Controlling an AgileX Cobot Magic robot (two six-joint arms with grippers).
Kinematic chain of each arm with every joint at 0, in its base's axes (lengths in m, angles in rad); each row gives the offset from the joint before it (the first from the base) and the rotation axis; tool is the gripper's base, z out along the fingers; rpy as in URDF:
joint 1: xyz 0 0 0.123 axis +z
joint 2: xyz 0 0 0 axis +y
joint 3: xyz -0.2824 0 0.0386 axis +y
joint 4: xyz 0.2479 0 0.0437 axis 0.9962 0 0.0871
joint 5: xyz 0 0 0 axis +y
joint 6: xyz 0.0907 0 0.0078 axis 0.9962 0 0.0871
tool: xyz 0 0 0 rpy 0 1.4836 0
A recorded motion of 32 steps. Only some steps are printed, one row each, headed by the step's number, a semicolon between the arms.
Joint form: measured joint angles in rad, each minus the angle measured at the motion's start. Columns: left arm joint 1, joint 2, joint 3, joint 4, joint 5, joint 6; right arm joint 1, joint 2, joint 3, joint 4, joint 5, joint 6.
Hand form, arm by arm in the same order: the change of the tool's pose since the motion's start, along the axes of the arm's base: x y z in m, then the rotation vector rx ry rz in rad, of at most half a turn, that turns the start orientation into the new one. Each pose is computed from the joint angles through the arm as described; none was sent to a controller.
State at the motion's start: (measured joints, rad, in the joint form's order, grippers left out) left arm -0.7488 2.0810 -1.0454 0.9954 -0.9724 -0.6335; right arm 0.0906 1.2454 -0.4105 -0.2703 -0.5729 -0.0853
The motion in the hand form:
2: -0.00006 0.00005 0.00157 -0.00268 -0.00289 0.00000; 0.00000 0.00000 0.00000 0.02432 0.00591 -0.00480
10: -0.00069 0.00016 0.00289 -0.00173 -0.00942 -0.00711; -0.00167 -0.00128 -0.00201 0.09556 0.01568 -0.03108
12: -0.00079 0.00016 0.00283 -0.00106 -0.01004 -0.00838; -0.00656 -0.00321 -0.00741 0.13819 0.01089 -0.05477
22: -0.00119 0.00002 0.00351 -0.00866 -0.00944 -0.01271; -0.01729 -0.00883 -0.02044 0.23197 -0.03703 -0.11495
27: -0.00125 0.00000 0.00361 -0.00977 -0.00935 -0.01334; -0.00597 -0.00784 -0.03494 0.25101 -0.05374 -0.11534
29: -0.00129 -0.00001 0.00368 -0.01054 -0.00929 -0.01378; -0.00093 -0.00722 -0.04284 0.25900 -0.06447 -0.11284
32: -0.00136 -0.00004 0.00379 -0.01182 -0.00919 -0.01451; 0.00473 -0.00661 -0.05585 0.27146 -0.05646 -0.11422
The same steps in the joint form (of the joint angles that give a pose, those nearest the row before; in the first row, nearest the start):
2: 0.0000 -0.0039 0.0000 0.0000 0.0000 0.0000; 0.0000 0.0000 0.0000 0.0000 0.0000 0.0255
10: 0.0000 -0.0081 0.0000 0.0088 0.0000 0.0000; 0.0000 0.0000 0.0132 0.0300 -0.0170 0.0737
12: 0.0000 -0.0081 0.0000 0.0103 0.0000 0.0000; 0.0000 0.0000 0.0472 0.0731 -0.0607 0.0784
22: 0.0000 -0.0081 0.0000 0.0104 -0.0088 0.0000; 0.0000 0.0231 0.1328 0.1793 -0.2251 0.0784
27: 0.0000 -0.0081 0.0000 0.0104 -0.0100 0.0000; 0.0000 0.1478 0.1328 0.1904 -0.3695 0.0784
29: 0.0000 -0.0081 0.0000 0.0104 -0.0109 0.0000; 0.0000 0.2127 0.1328 0.1923 -0.4467 0.0784
32: 0.0000 -0.0081 0.0000 0.0103 -0.0124 0.0000; 0.0000 0.2996 0.1328 0.1945 -0.5281 0.0853

